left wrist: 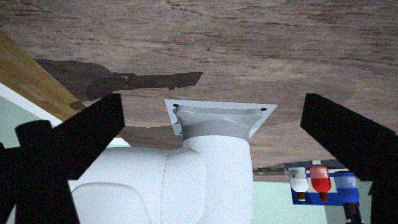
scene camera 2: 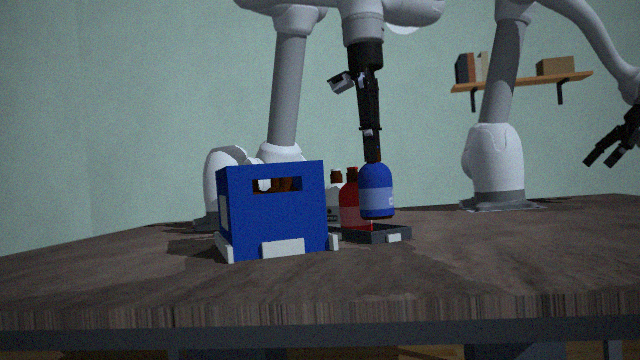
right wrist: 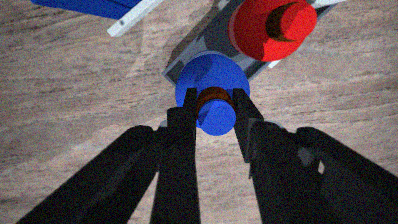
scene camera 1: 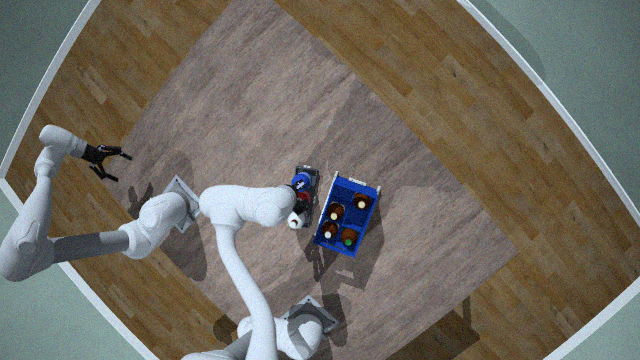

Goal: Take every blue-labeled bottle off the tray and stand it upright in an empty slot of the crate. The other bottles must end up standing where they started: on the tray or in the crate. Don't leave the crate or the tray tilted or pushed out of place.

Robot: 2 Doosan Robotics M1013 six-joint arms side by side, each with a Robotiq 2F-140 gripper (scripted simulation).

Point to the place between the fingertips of my right gripper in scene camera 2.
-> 373, 161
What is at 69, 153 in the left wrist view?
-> My left gripper.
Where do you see a blue-labeled bottle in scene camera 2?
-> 375, 189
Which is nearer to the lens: the red bottle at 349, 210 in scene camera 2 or the blue crate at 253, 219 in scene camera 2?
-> The blue crate.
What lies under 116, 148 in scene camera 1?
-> My left gripper.
